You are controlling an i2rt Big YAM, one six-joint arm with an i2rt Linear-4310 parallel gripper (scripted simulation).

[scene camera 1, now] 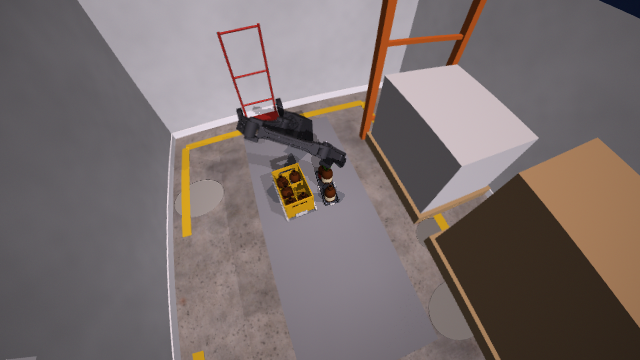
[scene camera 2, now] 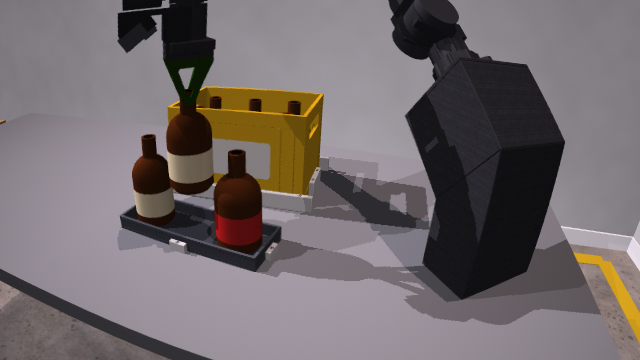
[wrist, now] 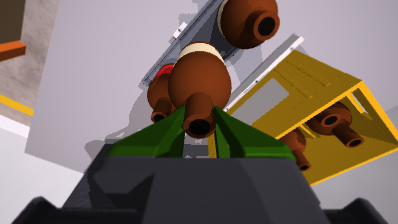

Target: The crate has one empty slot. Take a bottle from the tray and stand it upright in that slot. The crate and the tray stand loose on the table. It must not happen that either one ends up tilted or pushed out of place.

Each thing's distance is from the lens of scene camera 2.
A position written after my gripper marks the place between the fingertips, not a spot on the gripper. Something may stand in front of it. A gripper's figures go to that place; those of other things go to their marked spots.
my gripper (scene camera 2: pixel 187 103): 0.65 m
yellow crate (scene camera 2: pixel 281 154): 0.77 m
dark tray (scene camera 2: pixel 191 222): 0.76 m
